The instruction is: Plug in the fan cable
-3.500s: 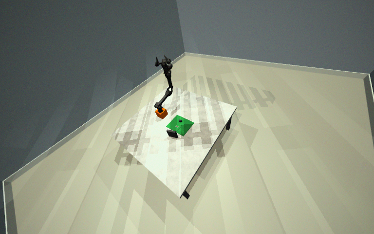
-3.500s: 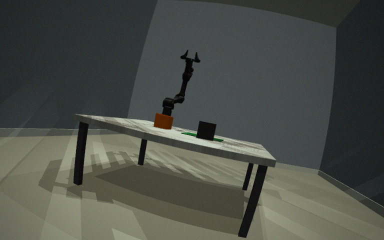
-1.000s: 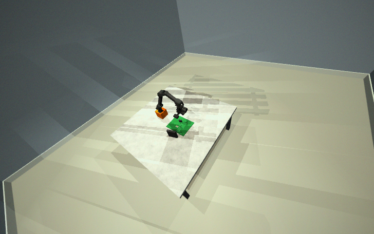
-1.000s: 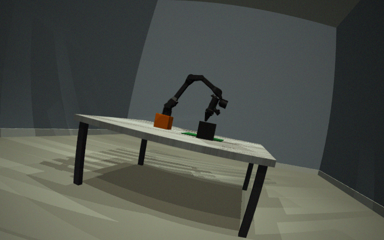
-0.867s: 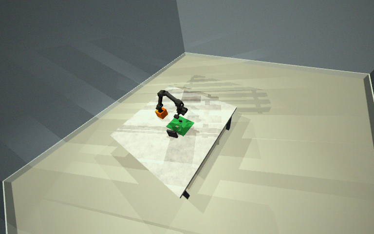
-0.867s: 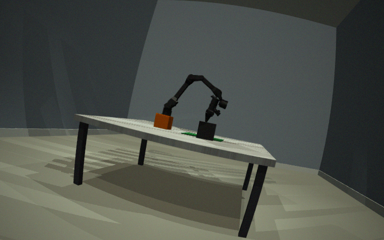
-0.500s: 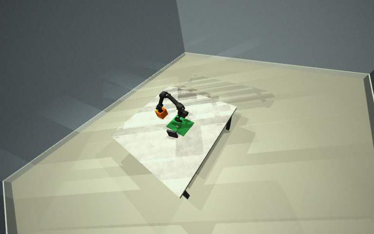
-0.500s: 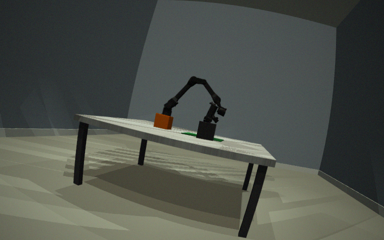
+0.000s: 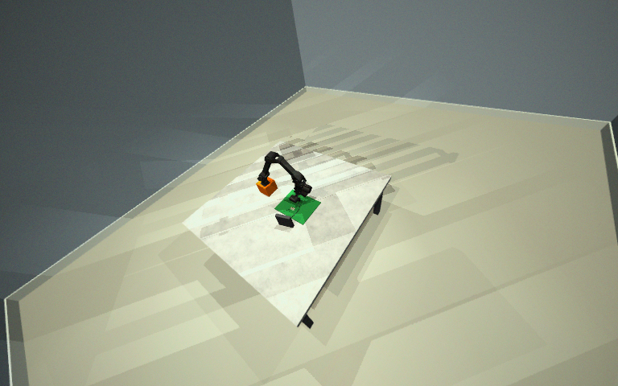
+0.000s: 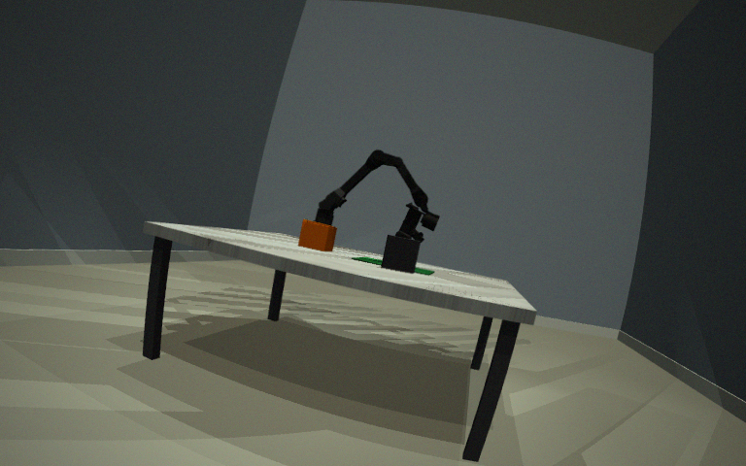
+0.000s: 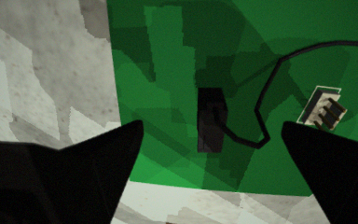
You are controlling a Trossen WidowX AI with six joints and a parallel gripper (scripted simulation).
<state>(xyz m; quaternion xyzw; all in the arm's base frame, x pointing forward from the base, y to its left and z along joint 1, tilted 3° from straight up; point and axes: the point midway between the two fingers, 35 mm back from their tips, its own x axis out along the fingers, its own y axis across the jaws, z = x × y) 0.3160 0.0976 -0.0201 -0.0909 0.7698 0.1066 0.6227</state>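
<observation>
The black plug lies 20 mm below my gripper tip and 10 mm behind it. The rest, counted from my gripper tip: black fan: 210 mm to the right, 90 mm ahead, 20 mm above; board: 50 mm below, 40 mm to the right, 20 mm ahead; white four-pin fan header: 90 mm to the right, 40 mm below, 20 mm ahead.
</observation>
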